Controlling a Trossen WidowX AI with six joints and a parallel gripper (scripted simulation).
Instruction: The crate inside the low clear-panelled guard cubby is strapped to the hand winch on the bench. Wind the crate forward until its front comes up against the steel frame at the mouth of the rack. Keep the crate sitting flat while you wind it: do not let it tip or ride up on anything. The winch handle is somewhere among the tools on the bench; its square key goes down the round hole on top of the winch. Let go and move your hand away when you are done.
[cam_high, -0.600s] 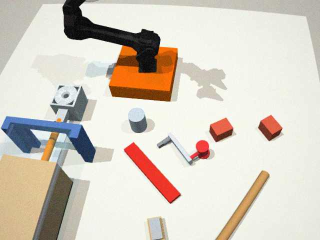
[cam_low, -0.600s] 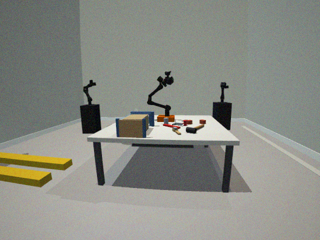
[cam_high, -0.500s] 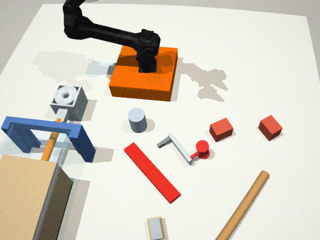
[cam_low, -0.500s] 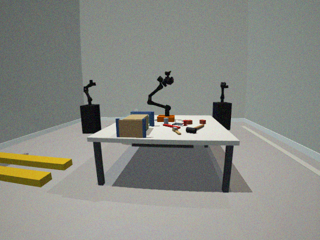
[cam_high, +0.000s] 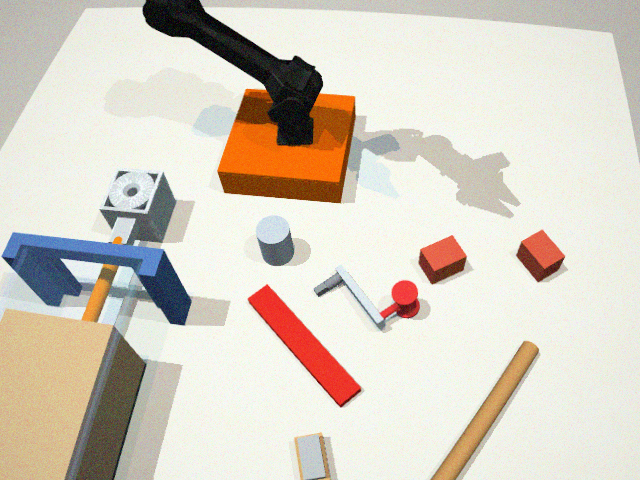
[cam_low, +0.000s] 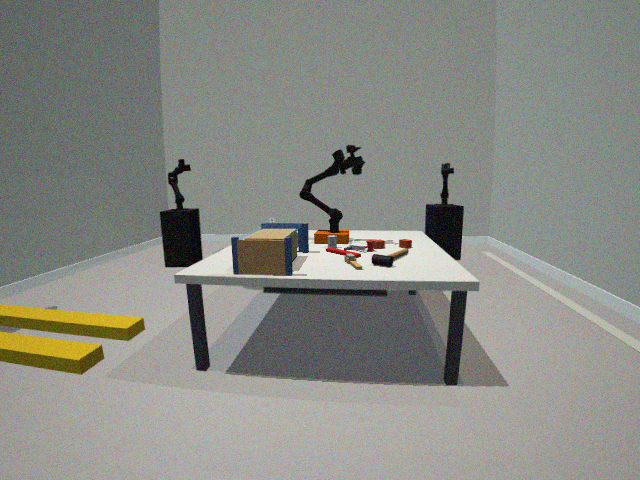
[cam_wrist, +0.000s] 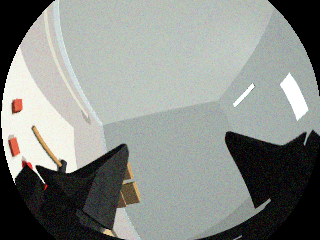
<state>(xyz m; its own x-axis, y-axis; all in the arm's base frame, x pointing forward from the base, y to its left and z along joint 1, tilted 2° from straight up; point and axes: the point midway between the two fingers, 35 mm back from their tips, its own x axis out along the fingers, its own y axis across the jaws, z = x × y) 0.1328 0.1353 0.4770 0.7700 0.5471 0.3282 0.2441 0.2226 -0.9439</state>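
Now: the winch handle 53 cm below my gripper tip, 17 cm ahead of it and 4 cm to the right of it. Also, from my gripper tip: red knob: 52 cm below, 19 cm ahead; flat red bar: 54 cm below, 24 cm ahead, 15 cm to the right; grey winch: 52 cm below, 44 cm to the right, 2 cm behind.
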